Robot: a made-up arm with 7 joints. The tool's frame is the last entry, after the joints.
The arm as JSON. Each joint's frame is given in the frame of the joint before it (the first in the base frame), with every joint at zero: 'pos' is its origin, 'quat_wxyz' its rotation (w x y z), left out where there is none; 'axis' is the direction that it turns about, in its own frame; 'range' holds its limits. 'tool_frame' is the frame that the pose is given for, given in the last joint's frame.
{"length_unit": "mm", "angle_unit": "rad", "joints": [
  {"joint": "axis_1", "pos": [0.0, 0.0, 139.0], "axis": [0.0, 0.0, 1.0], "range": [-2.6, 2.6]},
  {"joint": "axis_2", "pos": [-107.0, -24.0, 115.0], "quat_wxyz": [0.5, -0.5, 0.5, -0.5], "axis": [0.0, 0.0, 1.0], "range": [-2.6, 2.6]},
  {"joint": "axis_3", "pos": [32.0, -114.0, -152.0], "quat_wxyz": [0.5, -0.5, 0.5, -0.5], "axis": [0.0, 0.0, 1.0], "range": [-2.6, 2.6]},
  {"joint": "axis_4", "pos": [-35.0, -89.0, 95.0], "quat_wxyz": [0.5, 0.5, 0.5, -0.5], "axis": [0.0, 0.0, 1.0], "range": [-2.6, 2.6]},
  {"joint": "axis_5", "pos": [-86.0, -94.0, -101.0], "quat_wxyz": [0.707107, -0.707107, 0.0, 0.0], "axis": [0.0, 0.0, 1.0], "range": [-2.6, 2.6]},
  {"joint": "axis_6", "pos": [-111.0, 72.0, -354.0], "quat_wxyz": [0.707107, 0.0, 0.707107, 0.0], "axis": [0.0, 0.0, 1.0], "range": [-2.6, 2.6]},
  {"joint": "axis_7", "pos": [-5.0, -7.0, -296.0], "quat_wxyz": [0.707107, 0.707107, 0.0, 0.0], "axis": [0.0, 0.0, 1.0], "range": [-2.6, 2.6]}
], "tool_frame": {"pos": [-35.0, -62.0, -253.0], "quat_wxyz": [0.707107, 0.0, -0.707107, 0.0]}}
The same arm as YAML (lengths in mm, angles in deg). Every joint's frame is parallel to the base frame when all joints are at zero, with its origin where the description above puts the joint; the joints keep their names.
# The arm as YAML. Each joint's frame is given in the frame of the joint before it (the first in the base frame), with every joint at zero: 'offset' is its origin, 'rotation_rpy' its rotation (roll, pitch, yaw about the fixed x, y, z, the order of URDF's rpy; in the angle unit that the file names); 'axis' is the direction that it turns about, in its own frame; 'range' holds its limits. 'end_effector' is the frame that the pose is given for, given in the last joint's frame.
length_unit: mm
angle_unit: deg
chain:
  - id: axis_1
    offset: [0.0, 0.0, 139.0]
    rotation_rpy: [0.0, 0.0, 0.0]
    axis: [0.0, 0.0, 1.0]
    range: [-148.97, 148.97]
  - id: axis_2
    offset: [-107.0, -24.0, 115.0]
    rotation_rpy: [0.0, 0.0, 0.0]
    axis: [1.0, 0.0, 0.0]
    range: [-148.97, 148.97]
  - id: axis_3
    offset: [-152.0, -32.0, 114.0]
    rotation_rpy: [0.0, 0.0, 0.0]
    axis: [0.0, -1.0, 0.0]
    range: [-148.97, 148.97]
  - id: axis_4
    offset: [89.0, -95.0, -35.0]
    rotation_rpy: [0.0, 0.0, 0.0]
    axis: [1.0, 0.0, 0.0]
    range: [-148.97, 148.97]
  - id: axis_5
    offset: [-101.0, -86.0, -94.0]
    rotation_rpy: [0.0, 0.0, 0.0]
    axis: [0.0, 0.0, 1.0]
    range: [-148.97, 148.97]
  - id: axis_6
    offset: [-72.0, -111.0, -354.0]
    rotation_rpy: [0.0, 0.0, 0.0]
    axis: [0.0, 1.0, 0.0]
    range: [-148.97, 148.97]
  - id: axis_7
    offset: [7.0, -296.0, 5.0]
    rotation_rpy: [0.0, 0.0, 0.0]
    axis: [1.0, 0.0, 0.0]
    range: [-148.97, 148.97]
end_effector:
  offset: [-253.0, -62.0, 35.0]
  rotation_rpy: [0.0, 0.0, 0.0]

